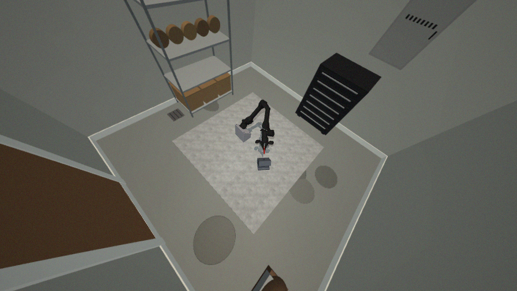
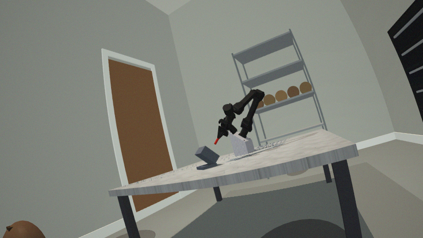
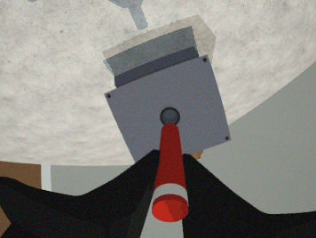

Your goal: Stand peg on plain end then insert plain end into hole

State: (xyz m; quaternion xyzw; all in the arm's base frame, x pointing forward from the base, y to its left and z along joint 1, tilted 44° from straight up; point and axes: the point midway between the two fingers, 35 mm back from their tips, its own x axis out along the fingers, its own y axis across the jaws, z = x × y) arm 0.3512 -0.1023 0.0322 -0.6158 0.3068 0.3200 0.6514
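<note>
Now: gripper tip 8 cm above the panel, 7 cm to the left of it and 7 cm short of it. Also, from my gripper tip: red peg: 1 cm to the left, 1 cm behind, 1 cm above.
</note>
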